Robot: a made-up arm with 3 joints.
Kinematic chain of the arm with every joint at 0, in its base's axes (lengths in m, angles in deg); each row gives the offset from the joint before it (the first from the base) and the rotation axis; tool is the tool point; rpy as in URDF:
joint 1: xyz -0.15 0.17 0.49 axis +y
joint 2: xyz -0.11 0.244 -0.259 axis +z
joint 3: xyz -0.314 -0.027 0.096 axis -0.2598 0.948 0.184
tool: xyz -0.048 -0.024 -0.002 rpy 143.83 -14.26 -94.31
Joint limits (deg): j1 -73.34..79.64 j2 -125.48..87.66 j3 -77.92..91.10
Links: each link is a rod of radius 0.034 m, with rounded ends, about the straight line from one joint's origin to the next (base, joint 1, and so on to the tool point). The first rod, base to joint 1, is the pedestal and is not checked.
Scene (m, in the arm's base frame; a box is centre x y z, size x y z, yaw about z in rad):
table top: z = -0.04
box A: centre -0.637 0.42 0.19 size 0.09 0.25 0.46 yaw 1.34
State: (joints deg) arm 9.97 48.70 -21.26
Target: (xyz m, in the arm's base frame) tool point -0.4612 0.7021 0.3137
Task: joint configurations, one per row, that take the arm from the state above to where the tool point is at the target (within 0.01 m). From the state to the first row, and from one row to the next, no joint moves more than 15 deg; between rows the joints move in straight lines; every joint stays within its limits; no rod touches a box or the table.
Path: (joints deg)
1: 24.42 35.62 -31.80
2: 38.87 22.53 -42.35
3: 53.32 9.45 -52.89
4: 67.77 -3.64 -63.43
5: 55.53 -15.74 -63.13
6: 43.28 -27.83 -62.82
7: 31.04 -39.93 -62.51
8: 18.79 -52.03 -62.20
9: 6.54 -64.12 -61.90

